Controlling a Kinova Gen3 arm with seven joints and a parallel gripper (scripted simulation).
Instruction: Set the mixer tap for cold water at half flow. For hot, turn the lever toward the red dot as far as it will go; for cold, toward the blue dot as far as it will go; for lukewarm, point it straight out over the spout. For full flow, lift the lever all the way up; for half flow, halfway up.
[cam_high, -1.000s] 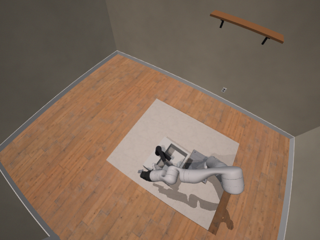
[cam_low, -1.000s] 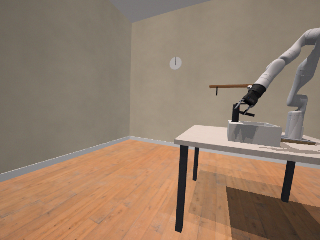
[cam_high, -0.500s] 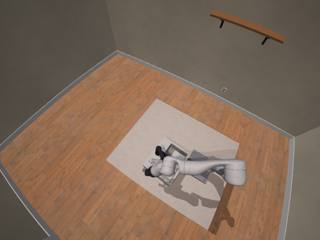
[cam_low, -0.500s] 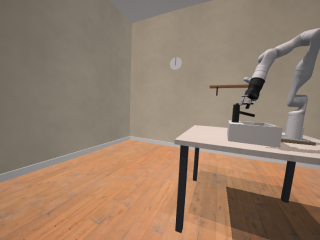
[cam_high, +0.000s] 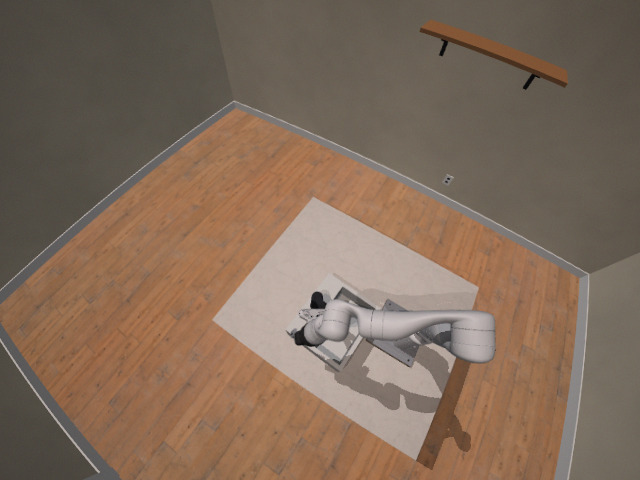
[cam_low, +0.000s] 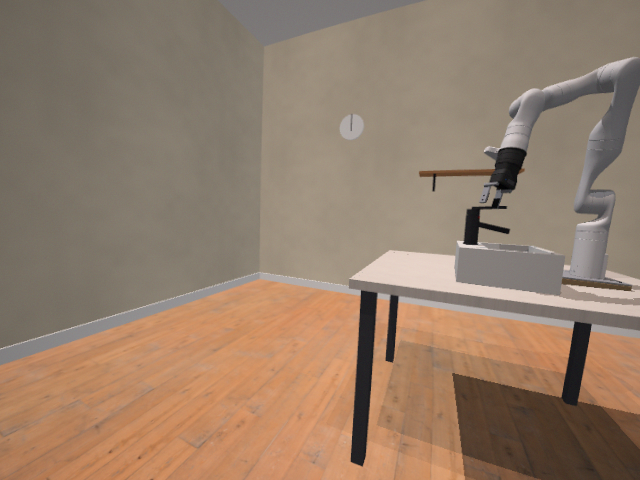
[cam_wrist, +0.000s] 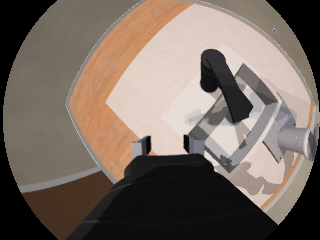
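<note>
The lever is 20 mm behind my hand, 130 mm to the right of it and 20 mm below it. Also, from my hand: white sink basin: 90 mm behind, 150 mm to the right, 250 mm below.
</note>
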